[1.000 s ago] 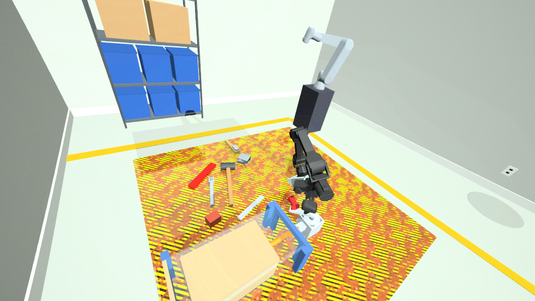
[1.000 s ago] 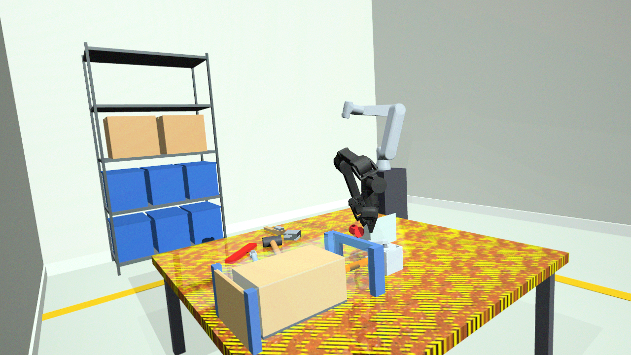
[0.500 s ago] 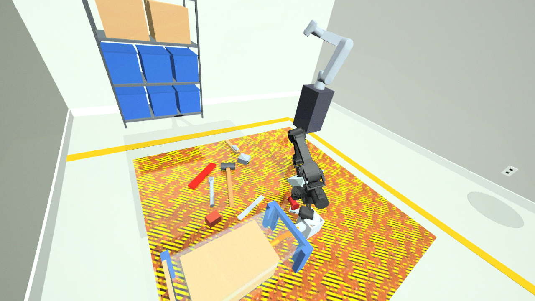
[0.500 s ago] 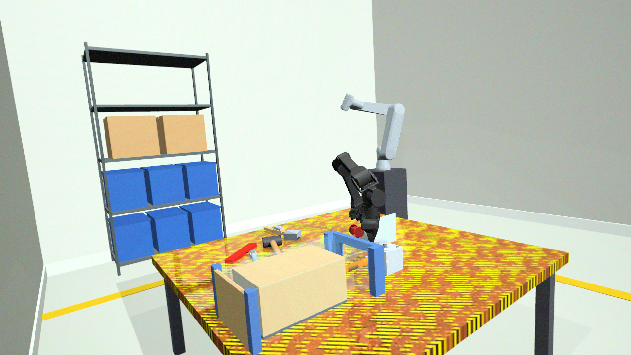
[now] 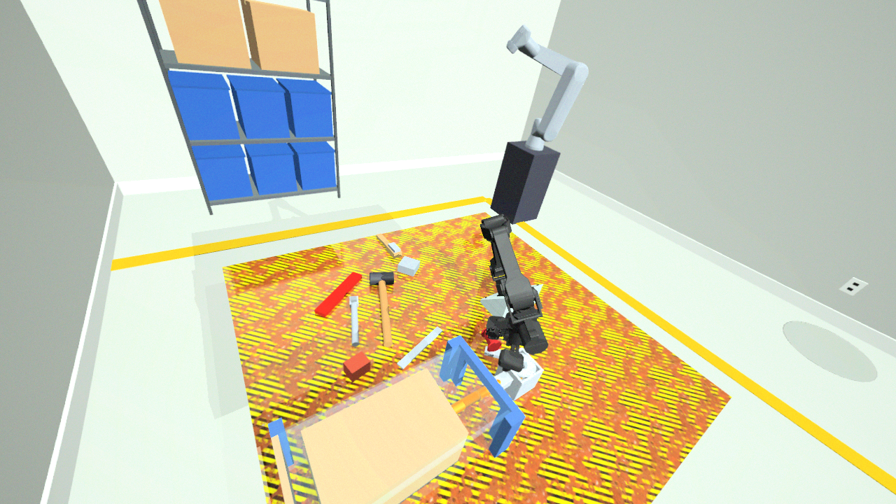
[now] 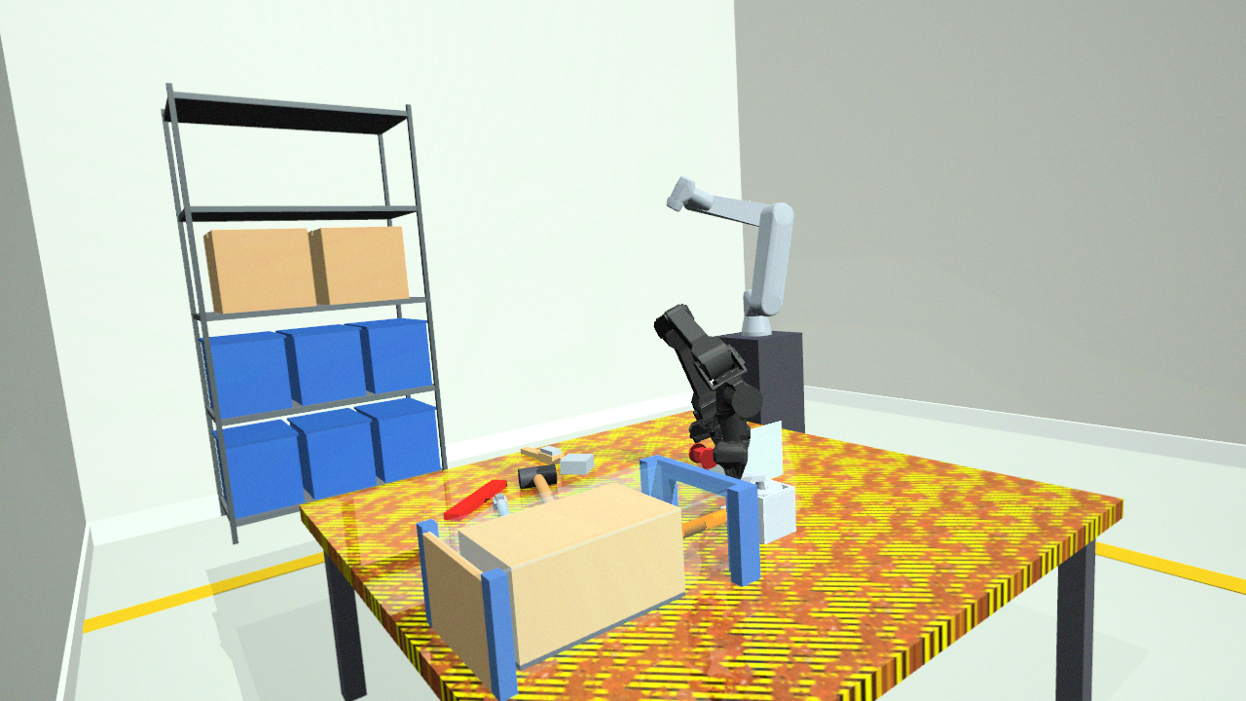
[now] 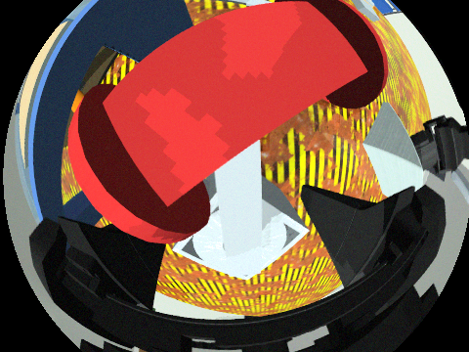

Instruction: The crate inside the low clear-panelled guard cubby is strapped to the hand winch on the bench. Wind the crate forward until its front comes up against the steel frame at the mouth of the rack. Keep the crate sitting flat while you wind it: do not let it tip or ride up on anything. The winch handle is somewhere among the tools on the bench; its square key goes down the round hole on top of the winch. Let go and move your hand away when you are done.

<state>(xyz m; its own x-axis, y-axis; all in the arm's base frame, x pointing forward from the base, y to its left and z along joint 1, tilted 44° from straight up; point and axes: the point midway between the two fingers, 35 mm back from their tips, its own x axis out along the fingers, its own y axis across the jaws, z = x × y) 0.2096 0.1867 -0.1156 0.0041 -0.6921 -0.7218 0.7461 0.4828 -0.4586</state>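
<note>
Right now the red grip is 40 mm to the right of my gripper tip, 40 mm ahead of it and 40 mm above it. Also, from my gripper tip: blue steel frame (130 mm ahead, 40 mm to the left, 10 mm above); then winch handle (20 mm above, 10 mm to the right, 10 mm ahead); then grey winch (60 mm below, 50 mm behind, 30 mm to the left).
</note>
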